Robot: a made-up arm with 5 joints.
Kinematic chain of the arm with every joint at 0, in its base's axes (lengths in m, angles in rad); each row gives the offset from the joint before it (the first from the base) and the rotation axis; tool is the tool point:
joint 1: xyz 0 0 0.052 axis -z
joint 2: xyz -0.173 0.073 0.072 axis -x
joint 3: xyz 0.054 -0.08 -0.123 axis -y
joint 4: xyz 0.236 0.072 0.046 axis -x
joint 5: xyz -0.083 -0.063 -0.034 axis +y
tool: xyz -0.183 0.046 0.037
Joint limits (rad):
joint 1: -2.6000..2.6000
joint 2: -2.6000..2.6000
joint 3: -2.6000..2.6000
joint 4: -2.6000..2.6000
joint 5: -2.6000..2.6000
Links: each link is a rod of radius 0.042 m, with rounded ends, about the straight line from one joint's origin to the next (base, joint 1, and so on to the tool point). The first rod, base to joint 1, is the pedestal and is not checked.
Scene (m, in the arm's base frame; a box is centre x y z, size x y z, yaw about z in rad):
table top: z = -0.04
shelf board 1: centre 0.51 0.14 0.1 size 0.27 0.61 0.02 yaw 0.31
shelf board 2: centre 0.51 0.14 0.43 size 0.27 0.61 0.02 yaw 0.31
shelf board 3: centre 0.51 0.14 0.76 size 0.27 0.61 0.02 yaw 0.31
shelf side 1: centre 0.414 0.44 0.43 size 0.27 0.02 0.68 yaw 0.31
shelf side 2: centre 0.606 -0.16 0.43 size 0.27 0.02 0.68 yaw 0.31
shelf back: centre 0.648 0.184 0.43 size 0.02 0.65 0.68 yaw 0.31
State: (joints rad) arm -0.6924 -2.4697 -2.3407 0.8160 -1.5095
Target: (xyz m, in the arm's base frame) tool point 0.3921 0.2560 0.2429
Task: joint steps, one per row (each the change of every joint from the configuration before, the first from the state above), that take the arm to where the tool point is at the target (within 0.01 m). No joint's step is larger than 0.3 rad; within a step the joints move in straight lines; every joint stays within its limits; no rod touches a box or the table.
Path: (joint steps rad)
1: 0.2809 -0.0261 0.0950 0.2945 0.0670
2: 0.2808 -0.0260 0.0950 0.2946 0.0671
3: 0.2809 -0.0261 0.0950 0.2945 0.0670
4: 0.2808 -0.0260 0.0949 0.2946 0.0671
5: 0.2809 -0.0261 0.0950 0.2945 0.0670
6: 0.1643 0.0492 0.0228 -0.2320 -0.2897
7: 0.1644 0.0491 0.0227 -0.2319 -0.2898
8: 0.1643 0.0492 0.0227 -0.2320 -0.2897

